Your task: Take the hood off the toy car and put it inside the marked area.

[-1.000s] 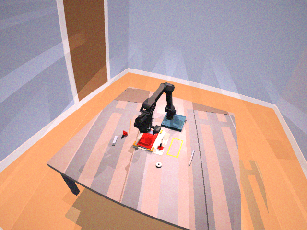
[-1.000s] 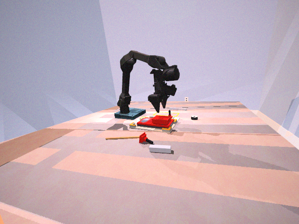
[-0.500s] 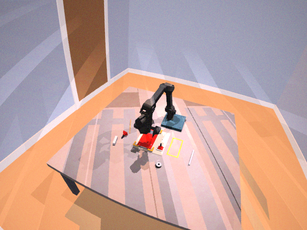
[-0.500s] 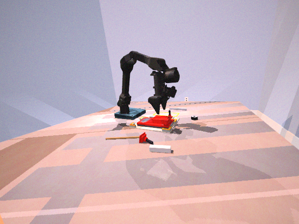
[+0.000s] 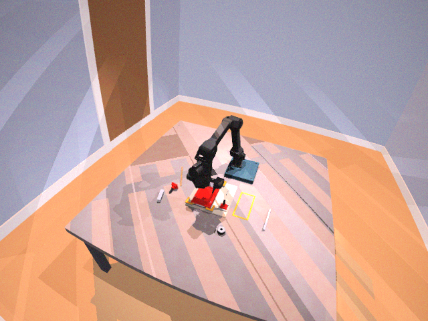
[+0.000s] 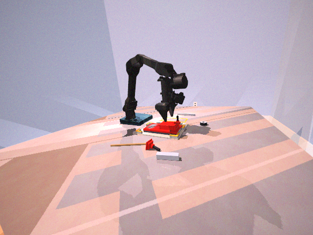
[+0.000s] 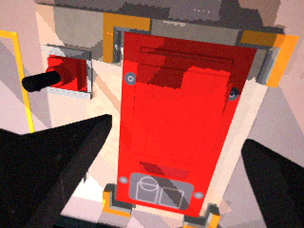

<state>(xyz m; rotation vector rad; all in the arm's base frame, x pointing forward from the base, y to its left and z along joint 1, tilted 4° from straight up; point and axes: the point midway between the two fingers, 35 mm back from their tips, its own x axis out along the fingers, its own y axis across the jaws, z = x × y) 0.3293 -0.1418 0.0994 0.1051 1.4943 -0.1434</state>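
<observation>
The red hood lies 3 cm below my gripper tip. Also, from my gripper tip: grey bar 6 cm ahead, 35 cm to the left, 7 cm below; thin stick 16 cm behind, 18 cm to the right, 7 cm below; dark ring 18 cm ahead, 13 cm to the left, 7 cm below.
</observation>
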